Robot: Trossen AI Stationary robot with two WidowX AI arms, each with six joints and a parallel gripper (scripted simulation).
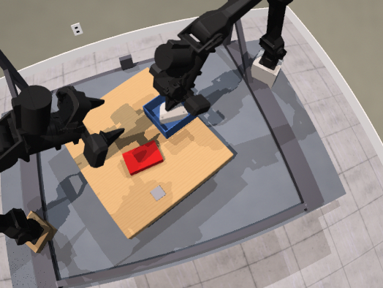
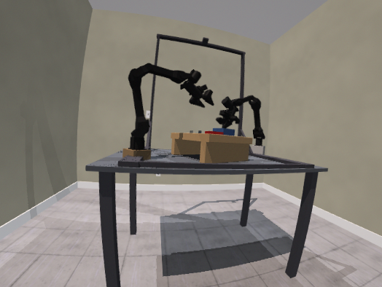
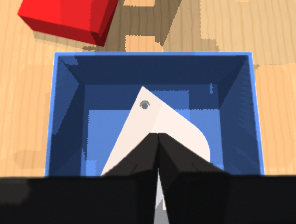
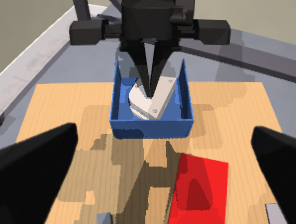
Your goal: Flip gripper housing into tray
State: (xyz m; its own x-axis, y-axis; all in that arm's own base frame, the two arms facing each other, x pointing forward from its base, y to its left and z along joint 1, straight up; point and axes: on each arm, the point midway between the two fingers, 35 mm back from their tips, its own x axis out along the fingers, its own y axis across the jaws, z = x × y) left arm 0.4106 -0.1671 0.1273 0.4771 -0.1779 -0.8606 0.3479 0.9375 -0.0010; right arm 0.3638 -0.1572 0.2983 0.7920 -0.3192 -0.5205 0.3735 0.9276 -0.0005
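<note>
Right now my left hand is 2 cm to the left of the blue tray and 5 cm above it. From my left hand the other things lie so: red block 6 cm ahead, 14 cm to the right, 6 cm below; then wooden platform 1 cm ahead, 13 cm to the right, 13 cm below.
</note>
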